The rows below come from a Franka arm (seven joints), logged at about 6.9 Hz.
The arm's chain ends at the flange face. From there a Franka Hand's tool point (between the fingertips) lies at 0.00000 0.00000 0.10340 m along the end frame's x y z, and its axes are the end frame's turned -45 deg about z.
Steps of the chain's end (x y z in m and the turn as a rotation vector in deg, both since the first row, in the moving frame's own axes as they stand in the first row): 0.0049 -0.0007 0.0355 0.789 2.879 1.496; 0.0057 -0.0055 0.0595 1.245 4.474 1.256; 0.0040 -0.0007 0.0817 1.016 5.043 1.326; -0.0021 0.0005 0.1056 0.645 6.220 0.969
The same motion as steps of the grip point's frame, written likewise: 0.0086 0.0057 0.0354 -1.478 2.594 1.496; 0.0152 0.0043 0.0592 -2.283 4.044 1.256; 0.0110 0.0076 0.0813 -2.848 4.284 1.326; 0.0068 0.0060 0.1050 -3.942 4.854 0.969
